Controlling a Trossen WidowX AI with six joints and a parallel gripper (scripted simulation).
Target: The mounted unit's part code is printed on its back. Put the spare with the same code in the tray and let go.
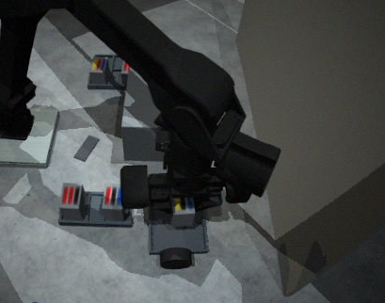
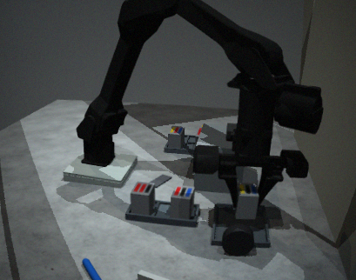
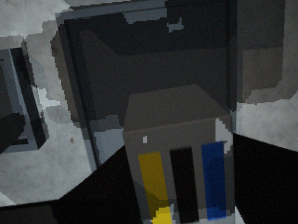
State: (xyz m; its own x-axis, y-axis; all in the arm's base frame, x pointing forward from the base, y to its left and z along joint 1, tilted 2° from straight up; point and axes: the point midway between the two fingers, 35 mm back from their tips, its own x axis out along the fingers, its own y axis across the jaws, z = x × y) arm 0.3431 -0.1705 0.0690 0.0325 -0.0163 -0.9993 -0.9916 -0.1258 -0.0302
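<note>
Now: gripper tip 4 cm above the tray. Also, from my gripper tip: mounted unit (6 cm behind, 21 cm to the left, 1 cm above); then beige wall (17 cm ahead, 22 cm to the left, 18 cm above).
</note>
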